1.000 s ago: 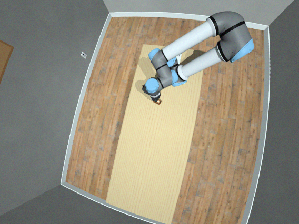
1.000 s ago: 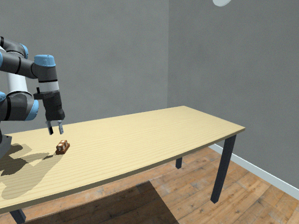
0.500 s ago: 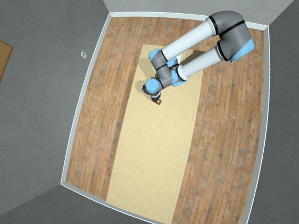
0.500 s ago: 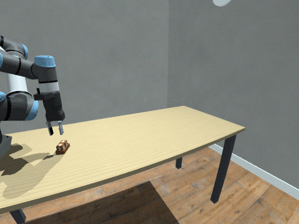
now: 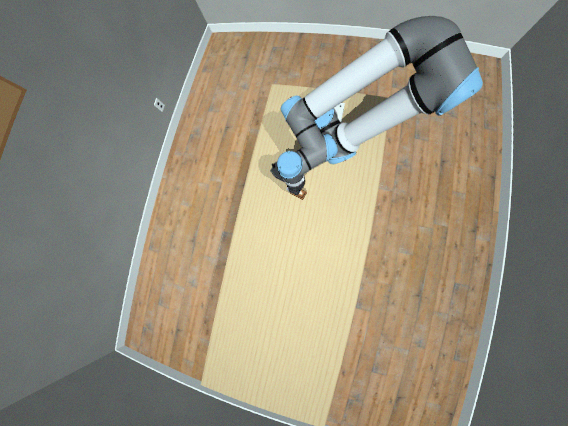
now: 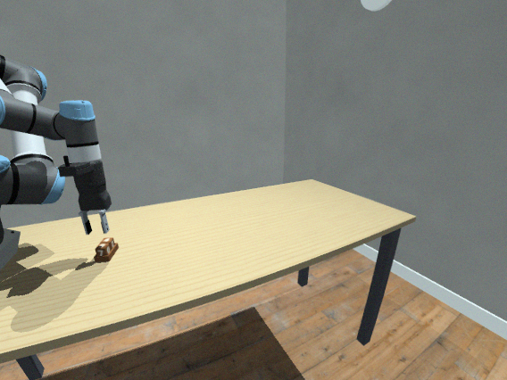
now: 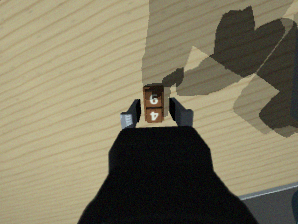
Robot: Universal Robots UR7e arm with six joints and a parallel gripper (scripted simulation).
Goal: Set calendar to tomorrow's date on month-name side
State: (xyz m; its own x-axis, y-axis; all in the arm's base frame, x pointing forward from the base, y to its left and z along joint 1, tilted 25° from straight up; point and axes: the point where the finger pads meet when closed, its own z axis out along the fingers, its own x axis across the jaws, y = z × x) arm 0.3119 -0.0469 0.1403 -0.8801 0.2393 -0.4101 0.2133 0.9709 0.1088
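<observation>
Right now the dark brown calendar tray is 9 cm below my hand and 2 cm to the left of it.
</observation>
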